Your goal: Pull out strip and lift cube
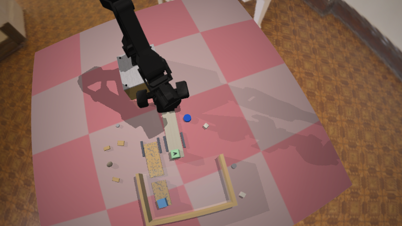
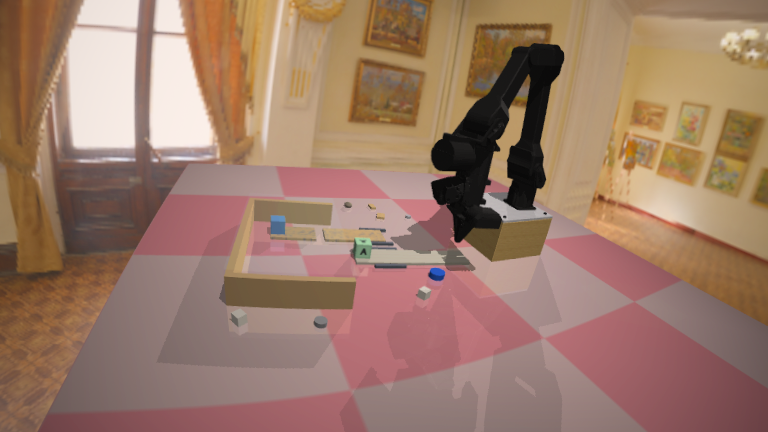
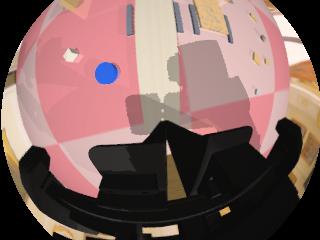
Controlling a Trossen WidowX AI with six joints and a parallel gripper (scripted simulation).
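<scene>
The blue disc is 7 cm to the left of my gripper tip, 7 cm ahead of it and 4 cm below it. The rest, counted from my gripper tip: grey disc 31 cm ahead, 18 cm to the left, 4 cm below.
</scene>
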